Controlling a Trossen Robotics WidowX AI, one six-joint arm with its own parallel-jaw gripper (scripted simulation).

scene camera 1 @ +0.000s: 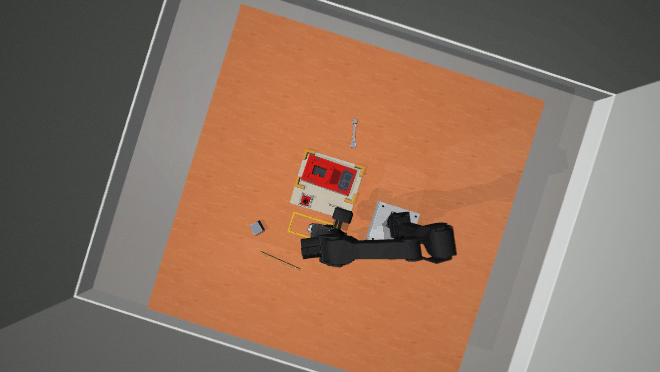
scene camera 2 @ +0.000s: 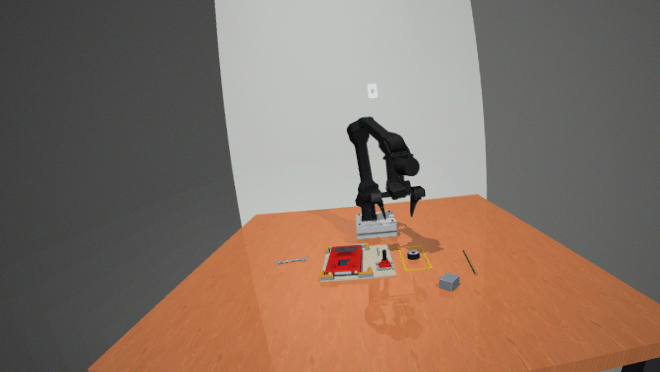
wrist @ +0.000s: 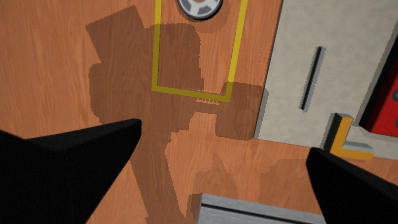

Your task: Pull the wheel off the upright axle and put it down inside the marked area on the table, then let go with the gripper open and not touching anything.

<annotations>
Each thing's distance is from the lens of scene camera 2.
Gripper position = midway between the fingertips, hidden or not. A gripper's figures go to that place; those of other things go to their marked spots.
gripper [scene camera 2: 398, 218]: 108 cm
red fixture [scene camera 2: 344, 260]: 102 cm
</annotations>
